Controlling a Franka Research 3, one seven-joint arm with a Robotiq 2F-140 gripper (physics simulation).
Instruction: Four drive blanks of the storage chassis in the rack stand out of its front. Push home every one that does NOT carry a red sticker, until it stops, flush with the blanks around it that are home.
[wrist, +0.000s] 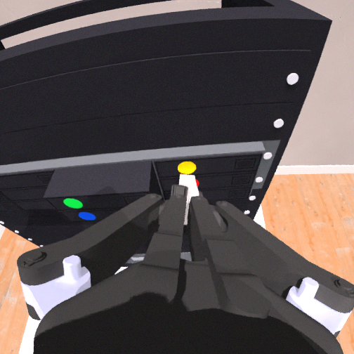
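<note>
The storage chassis (215, 148) sits in the rack with its dark blanks below a grey top edge. In the middle column a blank (102, 179) stands out and shows its broad top face. A green sticker (73, 203) is just below that face's front edge, and a blue sticker (87, 216) is lower. To the right, a yellow sticker (187, 167) is on an upper blank. A red sticker (196, 183) is just below it, partly hidden by the white fingertip. My gripper (185, 186) is shut and empty, its tips in front of the right column. Whether they touch a blank cannot be told. The fingers hide the lower blanks there.
The black rack (160, 80) rises above the chassis, with white round screws (292, 78) along its right side. A pale wall (330, 100) and a wooden floor (310, 215) lie beyond it to the right.
</note>
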